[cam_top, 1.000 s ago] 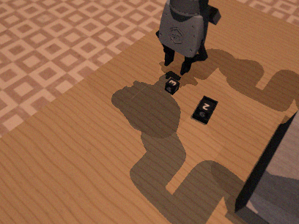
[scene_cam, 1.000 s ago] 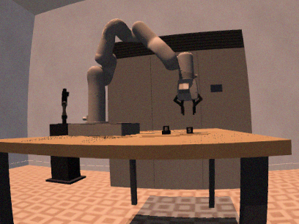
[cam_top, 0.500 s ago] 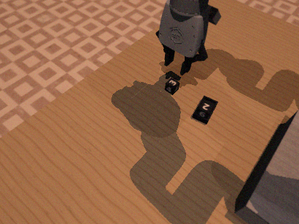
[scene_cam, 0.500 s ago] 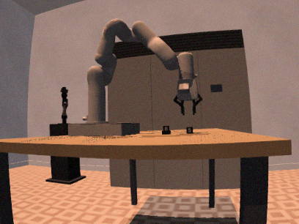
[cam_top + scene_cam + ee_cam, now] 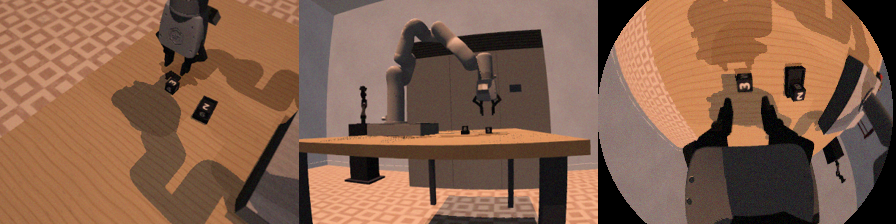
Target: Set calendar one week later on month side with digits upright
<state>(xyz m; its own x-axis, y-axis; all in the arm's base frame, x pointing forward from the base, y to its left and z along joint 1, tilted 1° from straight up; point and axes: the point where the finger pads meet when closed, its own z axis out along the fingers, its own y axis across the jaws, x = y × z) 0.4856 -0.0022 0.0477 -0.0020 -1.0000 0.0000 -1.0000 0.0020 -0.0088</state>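
The black cube is 9 cm below my hand. From my hand the other things lie so: black digit cube (12 cm behind, 2 cm to the left, 8 cm below).
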